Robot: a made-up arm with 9 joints.
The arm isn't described. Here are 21 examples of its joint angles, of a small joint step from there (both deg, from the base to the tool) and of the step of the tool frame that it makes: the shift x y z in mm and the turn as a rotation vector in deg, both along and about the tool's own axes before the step.
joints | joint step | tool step
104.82 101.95 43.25 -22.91 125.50 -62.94 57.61 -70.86 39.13 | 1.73 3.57 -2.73 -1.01 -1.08 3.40 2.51 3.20 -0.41 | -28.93 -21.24 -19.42 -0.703 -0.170 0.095
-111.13 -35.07 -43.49 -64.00 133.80 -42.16 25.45 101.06 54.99 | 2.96 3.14 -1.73 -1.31 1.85 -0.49 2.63 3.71 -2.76 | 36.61 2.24 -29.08 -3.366 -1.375 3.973
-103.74 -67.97 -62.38 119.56 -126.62 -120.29 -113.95 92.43 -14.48 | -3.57 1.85 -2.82 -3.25 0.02 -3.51 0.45 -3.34 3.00 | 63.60 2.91 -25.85 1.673 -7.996 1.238
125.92 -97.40 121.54 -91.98 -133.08 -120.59 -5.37 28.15 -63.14 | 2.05 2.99 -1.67 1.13 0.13 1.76 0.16 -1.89 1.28 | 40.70 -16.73 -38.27 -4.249 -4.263 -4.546
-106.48 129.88 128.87 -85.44 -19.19 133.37 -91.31 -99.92 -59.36 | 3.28 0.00 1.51 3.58 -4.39 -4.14 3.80 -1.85 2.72 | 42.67 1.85 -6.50 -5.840 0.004 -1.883
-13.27 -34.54 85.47 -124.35 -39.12 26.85 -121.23 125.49 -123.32 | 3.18 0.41 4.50 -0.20 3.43 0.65 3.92 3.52 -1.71 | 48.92 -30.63 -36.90 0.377 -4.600 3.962
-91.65 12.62 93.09 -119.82 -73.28 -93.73 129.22 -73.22 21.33 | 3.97 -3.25 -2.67 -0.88 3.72 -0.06 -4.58 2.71 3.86 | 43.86 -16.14 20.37 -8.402 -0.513 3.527
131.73 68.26 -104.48 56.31 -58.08 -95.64 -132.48 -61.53 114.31 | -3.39 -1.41 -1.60 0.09 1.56 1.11 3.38 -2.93 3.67 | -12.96 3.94 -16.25 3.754 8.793 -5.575
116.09 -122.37 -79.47 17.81 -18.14 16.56 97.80 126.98 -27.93 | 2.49 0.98 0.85 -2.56 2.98 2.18 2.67 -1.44 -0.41 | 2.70 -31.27 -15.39 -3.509 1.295 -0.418
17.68 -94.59 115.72 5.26 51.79 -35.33 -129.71 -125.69 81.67 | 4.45 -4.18 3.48 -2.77 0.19 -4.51 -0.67 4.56 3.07 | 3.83 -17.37 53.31 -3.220 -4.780 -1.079
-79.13 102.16 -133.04 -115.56 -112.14 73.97 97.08 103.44 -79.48 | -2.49 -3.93 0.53 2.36 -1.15 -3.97 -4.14 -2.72 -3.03 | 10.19 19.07 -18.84 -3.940 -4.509 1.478
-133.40 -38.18 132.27 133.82 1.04 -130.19 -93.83 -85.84 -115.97 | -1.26 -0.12 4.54 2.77 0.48 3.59 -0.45 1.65 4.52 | -24.38 -1.29 14.39 4.006 3.726 -4.935
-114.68 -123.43 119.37 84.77 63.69 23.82 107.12 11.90 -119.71 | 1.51 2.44 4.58 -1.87 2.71 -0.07 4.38 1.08 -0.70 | -0.61 -76.79 -16.02 -4.261 -2.173 1.248
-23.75 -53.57 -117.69 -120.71 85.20 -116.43 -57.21 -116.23 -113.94 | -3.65 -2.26 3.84 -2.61 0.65 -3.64 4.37 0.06 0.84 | 64.10 11.70 -70.08 1.364 -6.279 -4.575
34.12 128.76 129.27 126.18 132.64 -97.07 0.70 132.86 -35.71 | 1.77 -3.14 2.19 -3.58 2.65 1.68 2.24 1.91 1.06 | 25.69 29.11 21.53 4.026 0.357 2.390
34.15 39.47 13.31 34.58 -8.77 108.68 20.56 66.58 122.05 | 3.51 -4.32 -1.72 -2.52 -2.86 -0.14 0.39 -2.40 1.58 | -20.41 -31.68 3.49 -3.258 2.697 4.220
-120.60 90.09 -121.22 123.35 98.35 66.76 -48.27 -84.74 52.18 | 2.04 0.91 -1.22 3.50 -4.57 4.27 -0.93 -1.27 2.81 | 23.42 -33.26 -19.96 -0.608 3.218 -4.747
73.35 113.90 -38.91 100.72 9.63 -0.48 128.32 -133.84 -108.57 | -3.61 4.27 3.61 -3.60 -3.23 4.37 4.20 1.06 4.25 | 35.76 2.57 10.34 -0.353 4.464 -10.708
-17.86 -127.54 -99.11 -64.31 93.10 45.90 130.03 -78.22 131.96 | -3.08 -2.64 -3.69 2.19 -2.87 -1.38 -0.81 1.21 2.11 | -38.45 -45.93 87.64 -1.937 -6.126 -6.112
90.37 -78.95 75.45 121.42 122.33 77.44 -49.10 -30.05 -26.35 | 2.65 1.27 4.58 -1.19 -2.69 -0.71 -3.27 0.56 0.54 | 21.19 -43.17 -7.71 1.165 4.076 4.154
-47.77 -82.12 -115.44 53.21 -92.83 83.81 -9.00 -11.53 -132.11 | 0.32 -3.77 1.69 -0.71 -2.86 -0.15 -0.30 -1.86 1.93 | -1.63 -36.25 17.60 -2.449 -2.320 -2.909
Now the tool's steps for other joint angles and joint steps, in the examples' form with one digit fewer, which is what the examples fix.
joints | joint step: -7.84 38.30 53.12 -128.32 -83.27 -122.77 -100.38 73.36 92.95 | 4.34 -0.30 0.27 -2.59 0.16 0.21 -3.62 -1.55 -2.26
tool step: -0.2 45.8 -32.9 6.96 1.43 1.10
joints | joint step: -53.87 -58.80 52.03 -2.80 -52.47 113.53 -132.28 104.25 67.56 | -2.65 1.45 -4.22 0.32 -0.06 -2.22 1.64 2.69 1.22
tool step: -32.7 6.9 -14.8 -1.33 2.86 -1.76
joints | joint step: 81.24 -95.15 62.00 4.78 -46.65 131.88 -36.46 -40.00 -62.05 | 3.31 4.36 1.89 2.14 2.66 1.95 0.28 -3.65 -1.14
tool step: 25.9 4.9 -13.3 -7.96 0.04 -6.03
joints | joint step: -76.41 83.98 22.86 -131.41 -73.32 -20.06 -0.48 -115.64 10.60 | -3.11 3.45 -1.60 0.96 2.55 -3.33 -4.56 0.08 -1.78
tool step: 0.5 7.6 -15.6 0.30 -1.24 5.38
